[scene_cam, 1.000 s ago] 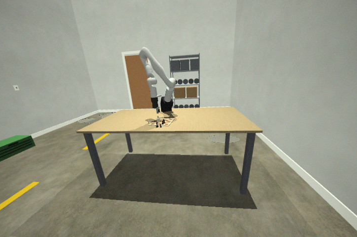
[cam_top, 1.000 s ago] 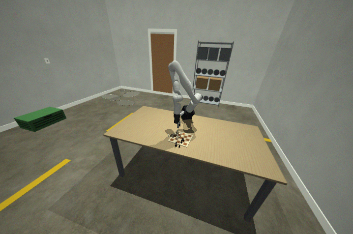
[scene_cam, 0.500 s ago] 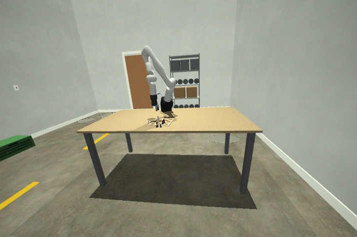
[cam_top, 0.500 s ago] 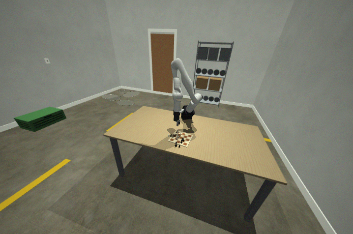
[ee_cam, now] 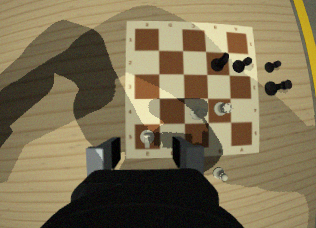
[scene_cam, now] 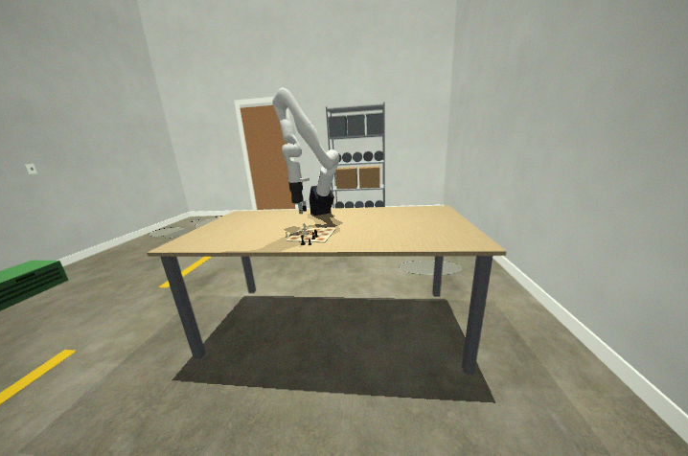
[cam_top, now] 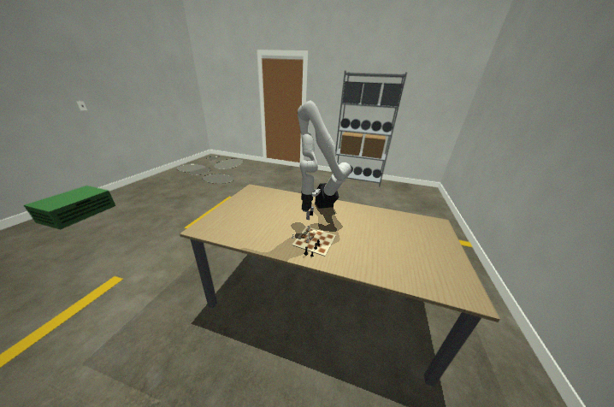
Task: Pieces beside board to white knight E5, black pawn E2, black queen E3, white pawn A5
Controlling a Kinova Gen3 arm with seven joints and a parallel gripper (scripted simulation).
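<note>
Right now my hand is 190 mm short of the black pawn, 150 mm to the right of it and 110 mm above it. The rest, counted from my hand: chessboard: 120 mm below, 90 mm to the left, 60 mm ahead; black queen: 200 mm ahead, 110 mm to the left, 100 mm below; white pawn: 120 mm ahead, 110 mm below, 40 mm to the right.
</note>
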